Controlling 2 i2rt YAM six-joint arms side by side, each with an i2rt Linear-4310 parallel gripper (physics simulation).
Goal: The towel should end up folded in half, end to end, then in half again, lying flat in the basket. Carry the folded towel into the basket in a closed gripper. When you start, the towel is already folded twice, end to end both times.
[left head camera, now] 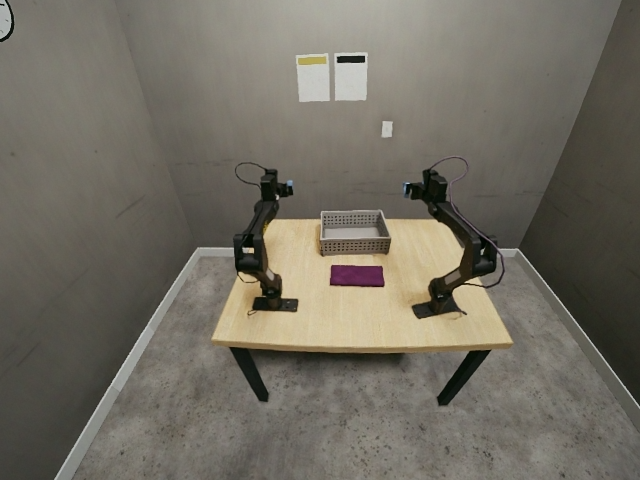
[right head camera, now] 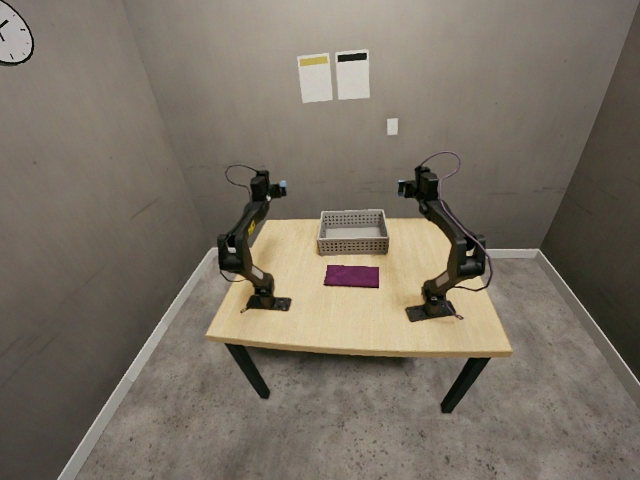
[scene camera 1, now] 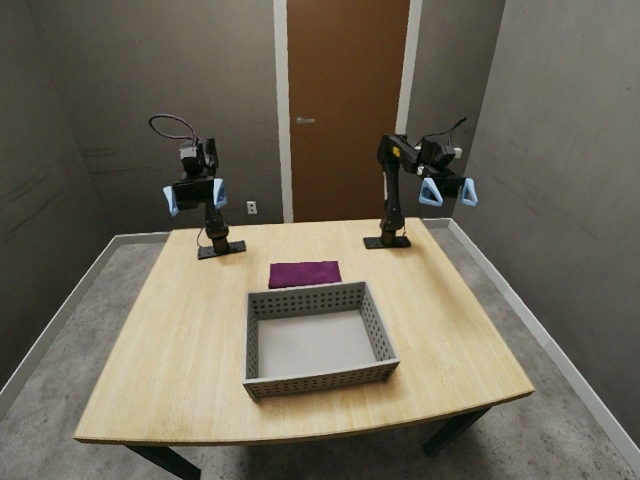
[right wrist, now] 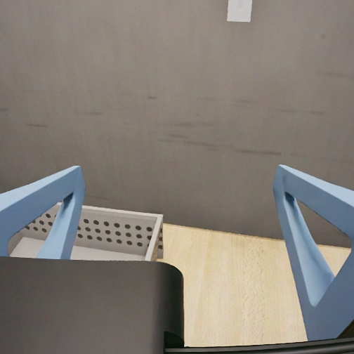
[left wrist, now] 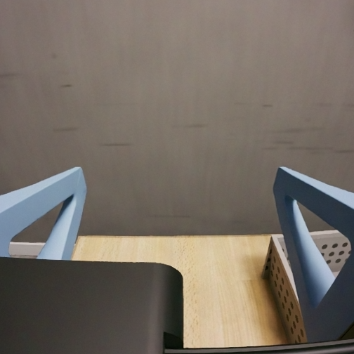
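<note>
The folded purple towel (left head camera: 356, 275) (right head camera: 352, 276) (scene camera 1: 305, 274) lies flat on the table as a neat rectangle, between the two arm bases and beside the basket. The grey basket (left head camera: 355, 245) (right head camera: 353, 245) (scene camera 1: 320, 381) stands upright with a bare floor inside. My left gripper (scene camera 1: 449, 193) (left wrist: 179, 177) is open and empty, held high above the table. My right gripper (scene camera 1: 194, 198) (right wrist: 178, 175) is also open and empty, held high on the other side. Neither gripper touches the towel or the basket. The towel does not show in the wrist views.
The wooden table (left head camera: 330, 325) (right head camera: 325, 325) (scene camera 1: 180, 361) carries both arm bases near the edge away from the basket. The basket stands near the opposite edge, with a grey wall (left wrist: 175, 100) (right wrist: 175, 65) behind it. Cables loop above both arms.
</note>
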